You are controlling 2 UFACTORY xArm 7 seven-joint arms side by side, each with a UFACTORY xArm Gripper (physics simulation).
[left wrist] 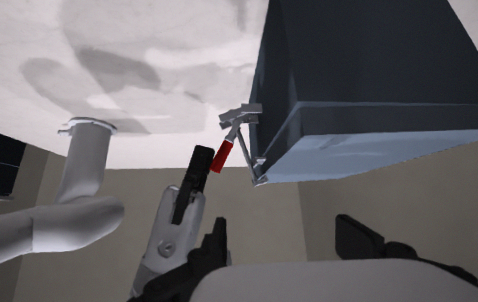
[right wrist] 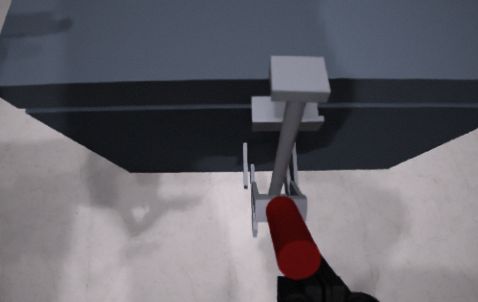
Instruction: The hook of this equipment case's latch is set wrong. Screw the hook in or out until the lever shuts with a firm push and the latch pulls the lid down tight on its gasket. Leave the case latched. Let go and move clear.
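Frame: origin at the left arm's base, x back, y left, z down, level; centimetres.
Where they show: left gripper, fingertip midpoint: [left wrist: 281,234]; right gripper, fingertip midpoint: [left wrist: 205,148] [right wrist: 303,280]; right arm's base at its link origin: [left wrist: 94,126].
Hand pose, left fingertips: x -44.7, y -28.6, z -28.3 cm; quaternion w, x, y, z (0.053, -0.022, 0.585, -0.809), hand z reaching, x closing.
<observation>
After its pixels a point has its place.
The blue case [left wrist: 360,60] {x -53.8, y -27.9, z -13.4 cm} [right wrist: 165,140] {x -45.8, y -33.6, z -12.4 cm} has its lid [left wrist: 360,150] {x -54.7, y -33.2, z -20.8 cm} [right wrist: 165,45] {x -47.5, y -36.0, z -21.0 cm} down. The red lever handle [left wrist: 221,156] {x -38.0, y -39.5, z -18.5 cm} [right wrist: 290,235] {x -37.7, y -40.0, z -20.5 cm} sticks outward from the latch bracket [left wrist: 232,117] {x -39.9, y -39.2, z -12.2 cm} [right wrist: 262,207] {x -39.3, y -39.5, z -16.2 cm}, so the lever is open. The grey hook rod [left wrist: 245,150] {x -41.6, y -40.6, z -17.5 cm} [right wrist: 286,145] {x -41.7, y -40.9, z -19.6 cm} leans slightly, with its block head [left wrist: 260,180] {x -43.6, y -40.2, z -22.4 cm} [right wrist: 298,77] {x -43.4, y -41.3, z -22.9 cm} apart from and above the catch [left wrist: 259,160] {x -43.7, y -40.4, z -19.4 cm} [right wrist: 267,112] {x -43.7, y -40.4, z -19.4 cm}. My right gripper [left wrist: 205,148] {x -35.1, y -40.8, z -16.6 cm} [right wrist: 303,280] {x -35.1, y -40.8, z -16.6 cm} is shut and empty beside the handle's outer end, partly hidden behind it in the right wrist view. My left gripper [left wrist: 281,234] {x -44.7, y -28.6, z -28.3 cm} is open and empty, away from the latch.
The light table [left wrist: 165,30] {x -30.9, y -32.2, z 0.0 cm} [right wrist: 175,260] {x -36.5, y -30.4, z 0.0 cm} lies below the case, with arm shadows on it. A white arm base [left wrist: 89,150] {x 3.2, y -55.7, z -9.4 cm} stands on the table at the left of the left wrist view. The right arm reaches in low beside the lever.
</observation>
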